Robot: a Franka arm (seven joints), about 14 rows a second.
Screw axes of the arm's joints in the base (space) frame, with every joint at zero. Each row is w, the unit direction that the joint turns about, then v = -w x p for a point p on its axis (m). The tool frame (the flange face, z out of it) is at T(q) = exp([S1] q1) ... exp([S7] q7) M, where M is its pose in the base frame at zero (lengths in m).
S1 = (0, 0, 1, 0.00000, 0.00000, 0.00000)
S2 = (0, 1, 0, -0.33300, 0.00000, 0.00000)
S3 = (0, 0, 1, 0.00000, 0.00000, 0.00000)
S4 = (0, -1, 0, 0.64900, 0.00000, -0.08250)
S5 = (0, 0, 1, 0.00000, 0.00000, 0.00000)
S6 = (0, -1, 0, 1.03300, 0.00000, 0.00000)
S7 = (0, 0, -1, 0.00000, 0.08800, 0.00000)
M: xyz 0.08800 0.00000 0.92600 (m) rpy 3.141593 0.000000 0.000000 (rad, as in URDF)
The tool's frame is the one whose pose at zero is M.
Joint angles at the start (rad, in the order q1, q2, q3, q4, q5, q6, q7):
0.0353 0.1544 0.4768 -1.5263 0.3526 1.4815 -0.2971
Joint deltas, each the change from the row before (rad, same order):
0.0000 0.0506 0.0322 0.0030 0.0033 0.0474 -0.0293
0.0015 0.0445 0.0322 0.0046 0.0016 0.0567 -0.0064
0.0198 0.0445 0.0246 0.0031 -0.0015 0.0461 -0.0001
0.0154 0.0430 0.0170 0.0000 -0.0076 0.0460 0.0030
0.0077 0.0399 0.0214 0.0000 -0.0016 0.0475 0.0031
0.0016 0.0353 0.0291 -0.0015 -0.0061 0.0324 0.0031
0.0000 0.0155 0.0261 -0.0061 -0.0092 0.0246 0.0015
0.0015 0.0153 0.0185 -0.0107 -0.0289 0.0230 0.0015
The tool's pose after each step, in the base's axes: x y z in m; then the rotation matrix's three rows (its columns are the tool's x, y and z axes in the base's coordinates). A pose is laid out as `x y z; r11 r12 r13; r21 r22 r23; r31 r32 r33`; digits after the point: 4 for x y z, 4 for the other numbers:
0.5058 0.3199 0.5494; 0.6532 0.6633 -0.3652; 0.7570 -0.5843 0.2926; -0.0193 -0.4676 -0.8837
0.5115 0.3373 0.5341; 0.6438 0.6727 -0.3647; 0.7651 -0.5591 0.3194; 0.0110 -0.4847 -0.8746
0.5110 0.3600 0.5170; 0.6273 0.6816 -0.3769; 0.7784 -0.5322 0.3331; 0.0265 -0.5023 -0.8643
0.5128 0.3766 0.4982; 0.6212 0.6831 -0.3841; 0.7829 -0.5187 0.3437; 0.0356 -0.5142 -0.8570
0.5143 0.3915 0.4820; 0.6204 0.6810 -0.3892; 0.7827 -0.5056 0.3629; 0.0503 -0.5297 -0.8467
0.5119 0.4055 0.4678; 0.6125 0.6803 -0.4024; 0.7884 -0.4896 0.3724; 0.0563 -0.5454 -0.8363
0.5065 0.4166 0.4616; 0.6018 0.6879 -0.4057; 0.7960 -0.4750 0.3752; 0.0654 -0.5487 -0.8335
0.5026 0.4240 0.4516; 0.5883 0.7016 -0.4021; 0.8061 -0.4691 0.3608; 0.0646 -0.5363 -0.8415

